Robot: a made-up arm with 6 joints.
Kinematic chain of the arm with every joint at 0, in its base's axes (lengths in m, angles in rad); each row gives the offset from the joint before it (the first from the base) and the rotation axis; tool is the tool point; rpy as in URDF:
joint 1: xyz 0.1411 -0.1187 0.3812 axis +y
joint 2: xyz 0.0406 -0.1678 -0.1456 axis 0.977 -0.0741 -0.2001
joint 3: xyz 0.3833 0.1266 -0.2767 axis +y
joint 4: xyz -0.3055 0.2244 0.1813 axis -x
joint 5: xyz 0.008 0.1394 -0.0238 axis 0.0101 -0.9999 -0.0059
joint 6: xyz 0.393 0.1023 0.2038 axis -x
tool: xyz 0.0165 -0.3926 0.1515 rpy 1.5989 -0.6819 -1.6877
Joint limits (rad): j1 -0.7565..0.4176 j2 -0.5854..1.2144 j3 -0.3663..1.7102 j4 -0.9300..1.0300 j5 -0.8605..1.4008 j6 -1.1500..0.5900
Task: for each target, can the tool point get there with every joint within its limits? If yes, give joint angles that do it. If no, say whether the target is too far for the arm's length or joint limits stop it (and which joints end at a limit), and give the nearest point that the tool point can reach.
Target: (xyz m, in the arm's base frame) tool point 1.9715 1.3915 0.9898
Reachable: no: too far | nearest point 1.2352 0.5556 0.7146 | short by 1.147 m
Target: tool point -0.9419 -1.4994 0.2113
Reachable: no: joint limits stop it (at a limit: joint 1, joint 2, joint 5, joint 6) | nearest point -0.1981 -0.7012 0.5218 | short by 1.134 m
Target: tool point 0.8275 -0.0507 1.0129
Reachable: yes | joints -0.5592 0.6244 0.8581 0.7144 0.1819 -0.0943
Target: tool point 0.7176 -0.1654 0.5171
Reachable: yes | joints -0.4269 0.8400 0.2084 -0.6652 0.1935 -0.7488
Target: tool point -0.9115 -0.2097 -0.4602
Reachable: no: joint limits stop it (at a limit: joint 2, joint 3, joint 4, joint 5, joint 6) | nearest point -0.5103 0.2100 -0.1395 | short by 0.663 m
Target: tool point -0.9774 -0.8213 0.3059
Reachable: no: joint limits stop it (at a limit: joint 1, joint 2, joint 5, joint 6) | nearest point -0.3600 -0.4810 0.4945 | short by 0.730 m
